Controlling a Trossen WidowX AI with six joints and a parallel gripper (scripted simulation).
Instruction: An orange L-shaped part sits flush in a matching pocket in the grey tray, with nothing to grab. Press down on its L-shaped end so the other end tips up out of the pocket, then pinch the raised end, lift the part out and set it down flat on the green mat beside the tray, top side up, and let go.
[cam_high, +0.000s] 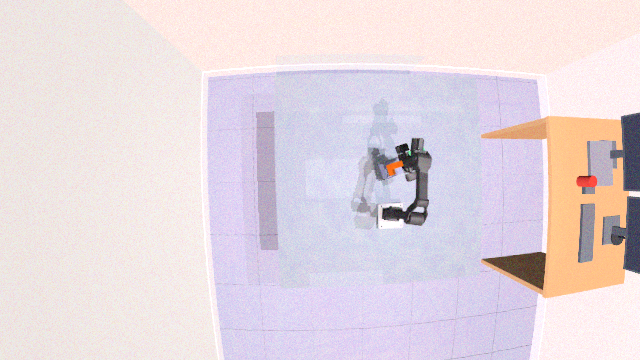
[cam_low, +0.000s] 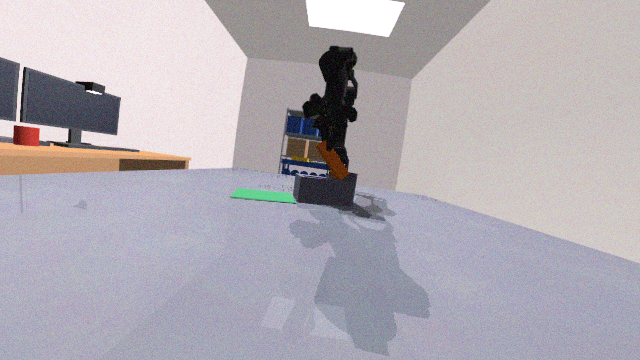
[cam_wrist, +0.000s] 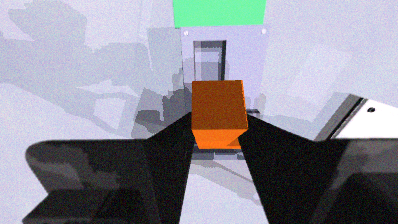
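My gripper tip is 150 mm above the green mat, 140 mm to the left of it and 40 mm short of it. Round my gripper tip: orange L-shaped part 30 mm below, 30 mm behind, 20 mm to the left.
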